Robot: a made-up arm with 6 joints. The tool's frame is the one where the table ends. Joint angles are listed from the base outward.
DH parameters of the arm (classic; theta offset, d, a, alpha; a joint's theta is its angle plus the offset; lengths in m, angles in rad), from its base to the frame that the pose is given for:
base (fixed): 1.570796 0.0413 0 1.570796
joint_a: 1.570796 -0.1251 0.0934 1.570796
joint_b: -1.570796 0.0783 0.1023 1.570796
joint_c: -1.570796 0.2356 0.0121 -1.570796
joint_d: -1.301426 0 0.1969 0
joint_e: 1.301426 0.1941 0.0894 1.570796
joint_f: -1.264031 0 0.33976 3.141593
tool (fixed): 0.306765 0.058 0 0
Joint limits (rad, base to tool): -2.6..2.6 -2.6..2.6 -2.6..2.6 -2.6..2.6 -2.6..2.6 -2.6..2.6
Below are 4 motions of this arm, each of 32 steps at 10 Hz.
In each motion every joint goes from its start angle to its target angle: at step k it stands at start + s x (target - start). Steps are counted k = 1, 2, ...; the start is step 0. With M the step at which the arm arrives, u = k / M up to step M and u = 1 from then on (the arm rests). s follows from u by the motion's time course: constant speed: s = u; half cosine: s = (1 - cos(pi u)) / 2; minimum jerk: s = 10 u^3 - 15 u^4 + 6 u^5.
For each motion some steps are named. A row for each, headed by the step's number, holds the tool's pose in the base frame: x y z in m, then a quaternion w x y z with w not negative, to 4 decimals.
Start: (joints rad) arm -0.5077 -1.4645 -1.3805 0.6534 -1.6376 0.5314
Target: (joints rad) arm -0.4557 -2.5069 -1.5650 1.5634 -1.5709 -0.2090
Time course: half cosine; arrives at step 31
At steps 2, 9, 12, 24, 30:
2: 0.5033 0.1971 0.3218 0.8123 -0.2588 -0.1357 0.5047
9: 0.3428 0.2992 0.4325 0.6981 -0.3573 -0.2592 0.5638
12: 0.2108 0.3486 0.4694 0.5998 -0.4310 -0.3363 0.5842
24: -0.2031 0.3636 0.3054 0.1273 -0.7152 -0.5205 0.4488
30: -0.2294 0.3431 0.2409 0.0301 -0.7607 -0.5286 0.3755

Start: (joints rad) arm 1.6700 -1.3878 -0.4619 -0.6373 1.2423 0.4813
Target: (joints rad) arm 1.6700 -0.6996 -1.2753 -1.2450 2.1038 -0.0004
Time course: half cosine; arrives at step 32
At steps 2, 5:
2: 0.0587 -0.0718 -0.0249 0.5860 0.3446 -0.3509 -0.6440
5: 0.0572 -0.0717 -0.0056 0.6095 0.3330 -0.3634 -0.6210

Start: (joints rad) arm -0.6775 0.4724 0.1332 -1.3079 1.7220 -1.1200
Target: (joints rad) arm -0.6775 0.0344 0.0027 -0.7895 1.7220 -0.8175
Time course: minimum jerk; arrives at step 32
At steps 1, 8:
1: -0.3003 0.1791 -0.3665 0.7460 -0.3196 0.4634 0.3558
8: -0.2911 0.1557 -0.3753 0.7371 -0.3555 0.4540 0.3524

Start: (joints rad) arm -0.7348 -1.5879 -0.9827 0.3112 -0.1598 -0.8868
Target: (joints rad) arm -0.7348 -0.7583 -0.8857 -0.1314 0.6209 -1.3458
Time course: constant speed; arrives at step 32
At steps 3, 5, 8, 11, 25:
3: 0.2380 0.1177 -0.0498 0.1679 -0.7315 -0.1813 0.6355
5: 0.2384 0.0973 -0.0760 0.1723 -0.7308 -0.1592 0.6411
8: 0.2349 0.0664 -0.1153 0.1784 -0.7285 -0.1254 0.6494
11: 0.2261 0.0353 -0.1543 0.1836 -0.7249 -0.0910 0.6577
25: 0.1167 -0.1018 -0.3196 0.1960 -0.6875 0.0754 0.6951

